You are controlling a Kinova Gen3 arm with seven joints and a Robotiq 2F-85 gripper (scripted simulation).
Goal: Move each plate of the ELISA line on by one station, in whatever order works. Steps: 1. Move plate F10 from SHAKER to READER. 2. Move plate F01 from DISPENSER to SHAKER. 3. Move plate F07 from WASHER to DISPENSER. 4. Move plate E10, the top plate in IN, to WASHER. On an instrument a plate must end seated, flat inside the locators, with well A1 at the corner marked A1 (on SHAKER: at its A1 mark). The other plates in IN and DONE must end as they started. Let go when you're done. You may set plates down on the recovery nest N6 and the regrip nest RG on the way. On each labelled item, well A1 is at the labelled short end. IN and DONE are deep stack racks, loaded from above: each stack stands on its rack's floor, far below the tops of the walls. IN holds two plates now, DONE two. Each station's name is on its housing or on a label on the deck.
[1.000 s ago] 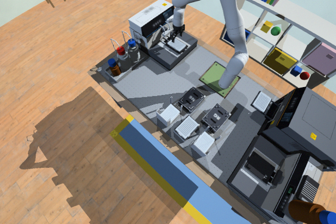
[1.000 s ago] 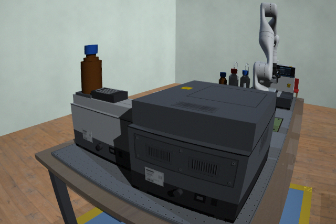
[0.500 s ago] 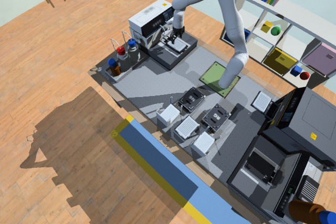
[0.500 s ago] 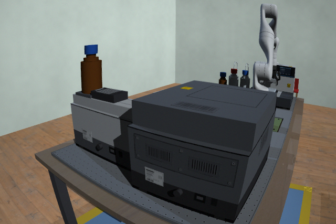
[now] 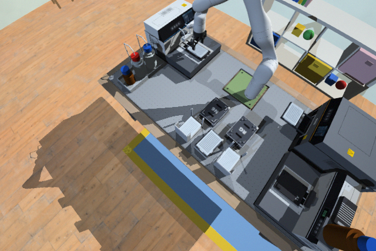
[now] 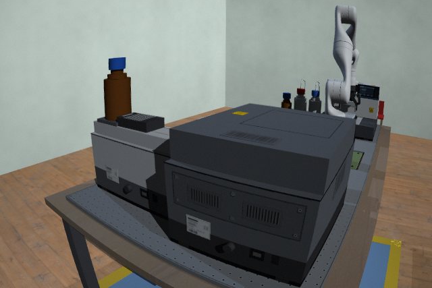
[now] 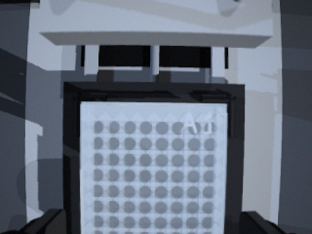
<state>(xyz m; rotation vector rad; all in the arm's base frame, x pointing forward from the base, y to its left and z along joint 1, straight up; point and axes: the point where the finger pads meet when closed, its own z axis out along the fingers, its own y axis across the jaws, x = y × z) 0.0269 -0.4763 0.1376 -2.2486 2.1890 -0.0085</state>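
Right now my hand is 5 cm to the left of the A1 mark, 4 cm above it and 3 cm past it. The rest, counted from my hand: washer 25 cm to the right, 4 cm below, 1 cm ahead; then tall brown bottle 114 cm to the left, 45 cm ahead, 16 cm above.
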